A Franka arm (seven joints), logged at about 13 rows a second.
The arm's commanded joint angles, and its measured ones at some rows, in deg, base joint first. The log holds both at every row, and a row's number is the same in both.
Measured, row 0:
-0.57, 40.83, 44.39, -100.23, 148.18, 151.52, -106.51
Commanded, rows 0 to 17:
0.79, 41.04, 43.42, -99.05, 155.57, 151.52, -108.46
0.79, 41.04, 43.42, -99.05, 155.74, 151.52, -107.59
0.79, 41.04, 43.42, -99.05, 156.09, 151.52, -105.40
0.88, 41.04, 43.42, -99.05, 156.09, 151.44, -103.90
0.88, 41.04, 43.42, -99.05, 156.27, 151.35, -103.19
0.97, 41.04, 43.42, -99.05, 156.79, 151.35, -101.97
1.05, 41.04, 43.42, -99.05, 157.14, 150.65, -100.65
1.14, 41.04, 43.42, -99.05, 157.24, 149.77, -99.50
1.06, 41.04, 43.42, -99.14, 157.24, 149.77, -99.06
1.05, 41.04, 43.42, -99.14, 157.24, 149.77, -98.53
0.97, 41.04, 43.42, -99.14, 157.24, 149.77, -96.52
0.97, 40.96, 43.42, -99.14, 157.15, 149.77, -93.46
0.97, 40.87, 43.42, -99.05, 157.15, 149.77, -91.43
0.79, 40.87, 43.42, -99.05, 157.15, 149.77, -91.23
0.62, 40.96, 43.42, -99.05, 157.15, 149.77, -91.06
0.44, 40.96, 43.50, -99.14, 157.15, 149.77, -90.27
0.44, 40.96, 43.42, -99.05, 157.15, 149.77, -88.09
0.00, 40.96, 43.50, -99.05, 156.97, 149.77, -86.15
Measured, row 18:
-0.28, 41.15, 44.04, -99.90, 149.20, 149.80, -85.76
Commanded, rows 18 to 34:
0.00, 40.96, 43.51, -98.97, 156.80, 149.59, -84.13
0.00, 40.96, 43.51, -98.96, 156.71, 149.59, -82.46
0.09, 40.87, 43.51, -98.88, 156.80, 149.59, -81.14
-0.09, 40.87, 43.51, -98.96, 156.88, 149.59, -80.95
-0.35, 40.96, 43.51, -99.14, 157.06, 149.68, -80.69
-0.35, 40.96, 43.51, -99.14, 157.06, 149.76, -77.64
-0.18, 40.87, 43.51, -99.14, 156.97, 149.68, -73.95
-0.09, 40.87, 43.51, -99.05, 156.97, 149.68, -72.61
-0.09, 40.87, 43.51, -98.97, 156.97, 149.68, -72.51
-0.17, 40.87, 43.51, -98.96, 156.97, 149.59, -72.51
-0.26, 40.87, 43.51, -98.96, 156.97, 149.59, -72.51
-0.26, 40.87, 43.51, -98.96, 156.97, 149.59, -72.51
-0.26, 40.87, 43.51, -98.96, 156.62, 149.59, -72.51
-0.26, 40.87, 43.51, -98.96, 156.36, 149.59, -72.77
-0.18, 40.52, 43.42, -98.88, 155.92, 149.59, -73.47
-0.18, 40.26, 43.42, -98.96, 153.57, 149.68, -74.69
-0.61, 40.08, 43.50, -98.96, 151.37, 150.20, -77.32
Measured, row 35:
-0.38, 41.11, 43.58, -99.29, 147.82, 149.63, -71.53
